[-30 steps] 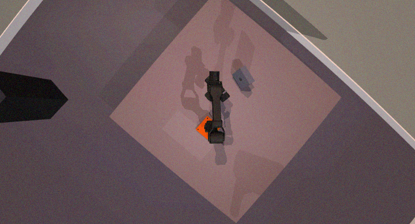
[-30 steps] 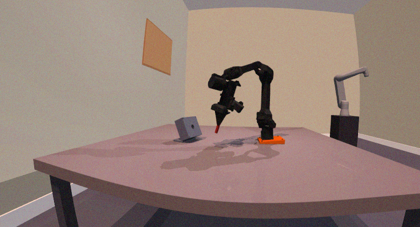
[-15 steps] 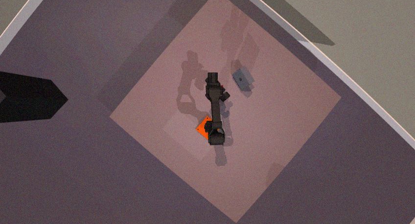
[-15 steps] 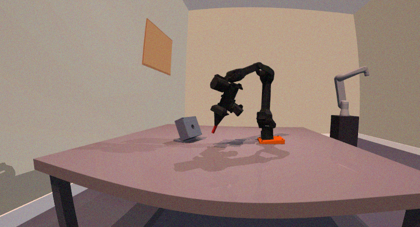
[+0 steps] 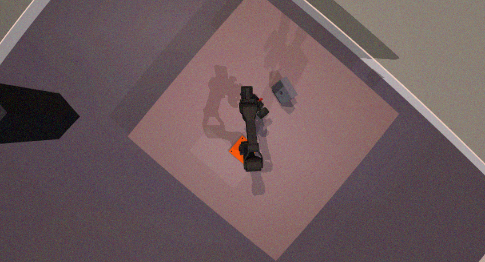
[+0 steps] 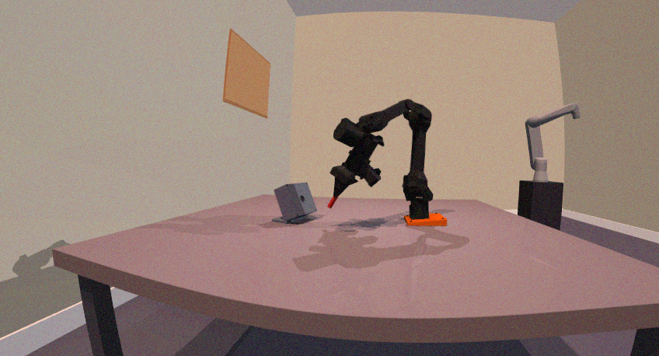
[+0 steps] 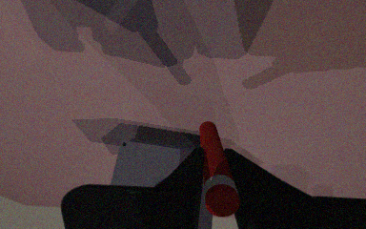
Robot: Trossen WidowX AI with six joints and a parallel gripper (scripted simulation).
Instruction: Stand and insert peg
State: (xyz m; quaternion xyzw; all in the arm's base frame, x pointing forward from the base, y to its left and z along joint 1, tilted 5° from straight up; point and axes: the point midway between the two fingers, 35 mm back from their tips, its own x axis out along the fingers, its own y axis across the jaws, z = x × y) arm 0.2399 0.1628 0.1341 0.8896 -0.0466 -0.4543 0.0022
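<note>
My gripper tip is 15 cm short of the sloped panel, 6 cm to the left of it and 3 cm above it. Round my gripper tip: red peg: 1 cm behind, 1 cm above.
</note>
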